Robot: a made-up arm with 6 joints.
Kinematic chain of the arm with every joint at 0, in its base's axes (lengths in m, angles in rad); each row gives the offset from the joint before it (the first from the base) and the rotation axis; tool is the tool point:
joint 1: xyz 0 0 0.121 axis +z
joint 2: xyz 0 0 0 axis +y
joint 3: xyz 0 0 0.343 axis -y
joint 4: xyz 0 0 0 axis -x
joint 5: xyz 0.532 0 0 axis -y
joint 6: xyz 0 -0.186 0 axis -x
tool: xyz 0 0 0
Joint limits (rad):
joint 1: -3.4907..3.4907
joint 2: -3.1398..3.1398
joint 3: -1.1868..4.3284
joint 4: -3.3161..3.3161
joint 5: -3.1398..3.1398
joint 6: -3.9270..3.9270
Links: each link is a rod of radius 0.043 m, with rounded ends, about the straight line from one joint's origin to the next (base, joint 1, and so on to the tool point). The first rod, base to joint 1, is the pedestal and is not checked.
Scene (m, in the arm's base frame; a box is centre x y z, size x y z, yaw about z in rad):
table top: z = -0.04
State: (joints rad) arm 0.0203 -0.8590 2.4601 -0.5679 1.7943 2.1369
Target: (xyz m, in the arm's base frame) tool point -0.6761 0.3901 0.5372
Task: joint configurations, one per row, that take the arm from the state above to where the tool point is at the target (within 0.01 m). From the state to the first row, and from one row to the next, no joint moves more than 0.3 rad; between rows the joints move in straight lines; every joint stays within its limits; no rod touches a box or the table.
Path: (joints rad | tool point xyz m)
1: -0.2175 -0.8502 2.3752 -0.6394 1.7943 2.1369 | -0.8106 0.0263 0.4134
2: -0.4553 -0.8415 2.2902 -0.7109 1.7943 2.1369 | -0.7684 0.2193 0.4762
3: -0.6931 -0.8327 2.2053 -0.7824 1.7943 2.1369 | -0.6761 0.3901 0.5372

